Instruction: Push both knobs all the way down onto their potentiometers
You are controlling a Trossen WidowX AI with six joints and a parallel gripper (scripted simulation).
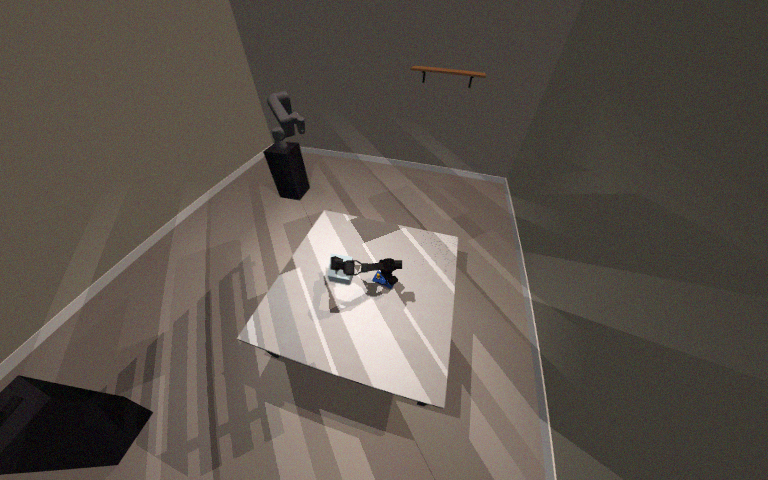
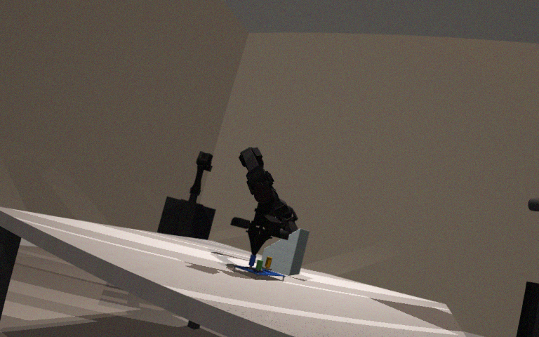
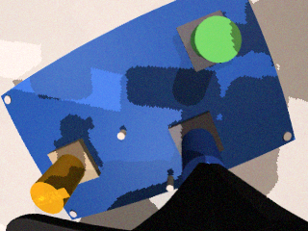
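Now: gripper tip 10 mm above the blue knob. Also, from my gripper tip: orange knob (70 mm behind, 30 mm to the left, 10 mm below).
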